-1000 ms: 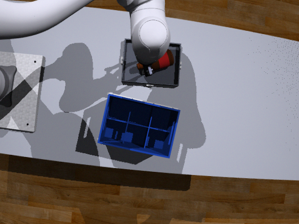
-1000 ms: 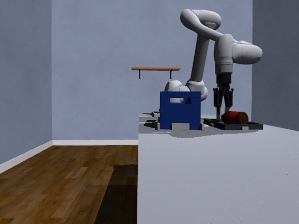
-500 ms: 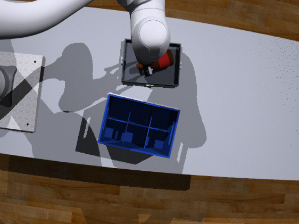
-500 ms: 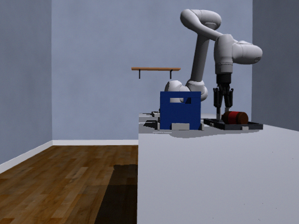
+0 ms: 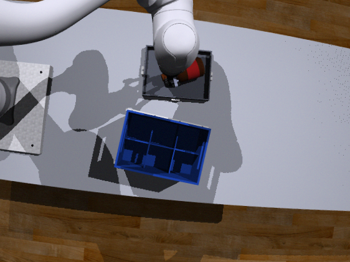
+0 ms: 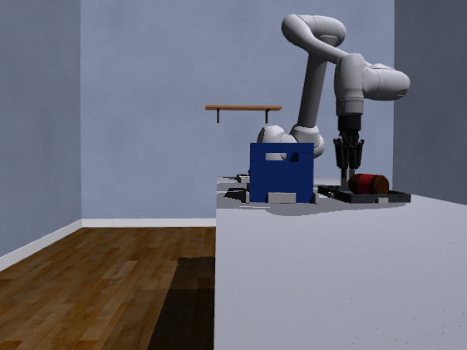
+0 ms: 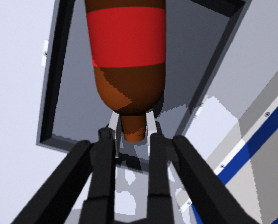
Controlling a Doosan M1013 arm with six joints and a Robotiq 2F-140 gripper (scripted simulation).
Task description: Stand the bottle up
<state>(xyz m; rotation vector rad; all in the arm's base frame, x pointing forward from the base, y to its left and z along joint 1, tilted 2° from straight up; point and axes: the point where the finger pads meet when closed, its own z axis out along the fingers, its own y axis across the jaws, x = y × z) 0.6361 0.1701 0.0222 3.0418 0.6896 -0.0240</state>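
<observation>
The bottle is 50 mm ahead of my hand, 20 mm to the left of it and 20 mm below it. Also, from my hand: blue crate: 10 mm ahead, 250 mm to the right, 20 mm above; dark tray: 40 mm ahead, 20 mm to the left, 50 mm below.
</observation>
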